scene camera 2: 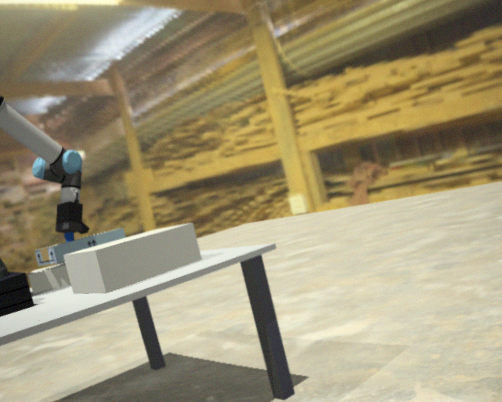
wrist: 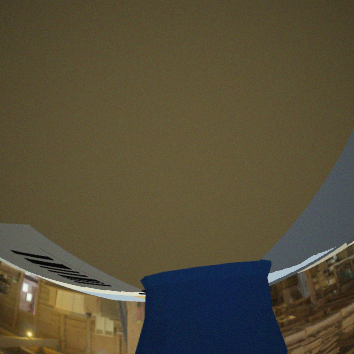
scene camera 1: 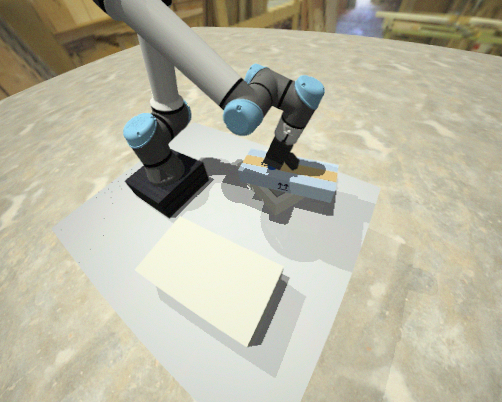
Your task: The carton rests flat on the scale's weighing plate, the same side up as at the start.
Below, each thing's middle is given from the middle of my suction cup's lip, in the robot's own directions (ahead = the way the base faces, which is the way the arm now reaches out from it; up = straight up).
Labels:
The carton [scene camera 1: 314, 179] is 5 cm ahead of my suction cup, 1 cm to the left of it and 4 cm below it. Round my suction cup: cream block [scene camera 1: 231, 287]: 5 cm behind, 40 cm to the right, 10 cm below; then scale [scene camera 1: 277, 201]: 1 cm behind, 5 cm to the left, 11 cm below.

